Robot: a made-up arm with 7 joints.
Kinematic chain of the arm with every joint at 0, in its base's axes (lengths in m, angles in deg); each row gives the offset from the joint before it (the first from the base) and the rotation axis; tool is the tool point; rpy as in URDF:
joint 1: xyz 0 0 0.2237 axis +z
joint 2: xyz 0 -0.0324 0.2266 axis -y
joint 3: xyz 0 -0.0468 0.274 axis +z
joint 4: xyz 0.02 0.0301 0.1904 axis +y
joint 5: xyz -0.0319 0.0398 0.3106 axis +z
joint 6: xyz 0 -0.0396 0.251 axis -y
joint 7: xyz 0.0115 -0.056 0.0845 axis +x
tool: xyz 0 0 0 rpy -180 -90 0
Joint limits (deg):
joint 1: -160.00..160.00
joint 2: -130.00..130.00
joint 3: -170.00..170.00
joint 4: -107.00..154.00
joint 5: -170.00..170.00
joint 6: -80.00..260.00
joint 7: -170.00..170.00
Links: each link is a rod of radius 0.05 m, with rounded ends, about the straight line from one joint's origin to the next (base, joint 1, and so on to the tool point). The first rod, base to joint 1, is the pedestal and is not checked.
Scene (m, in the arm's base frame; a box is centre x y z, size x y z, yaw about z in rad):
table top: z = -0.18
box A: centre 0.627 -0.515 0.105 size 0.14 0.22 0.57 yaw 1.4
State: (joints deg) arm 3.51 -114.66 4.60 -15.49 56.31 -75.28 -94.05
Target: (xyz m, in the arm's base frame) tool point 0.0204 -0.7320 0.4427
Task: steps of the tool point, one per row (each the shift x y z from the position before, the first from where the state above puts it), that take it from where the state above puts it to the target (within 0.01 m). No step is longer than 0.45 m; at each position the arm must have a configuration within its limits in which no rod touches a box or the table.
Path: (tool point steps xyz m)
1: 0.0592 -0.2267 0.3288
2: -0.1181 -0.2266 0.3292
3: -0.1127 -0.1356 -0.0193
4: -0.1556 -0.1283 -0.0467
5: -0.1930 -0.0908 -0.0684
6: -0.2142 -0.0296 -0.0760
7: -0.2092 0.0420 -0.0650

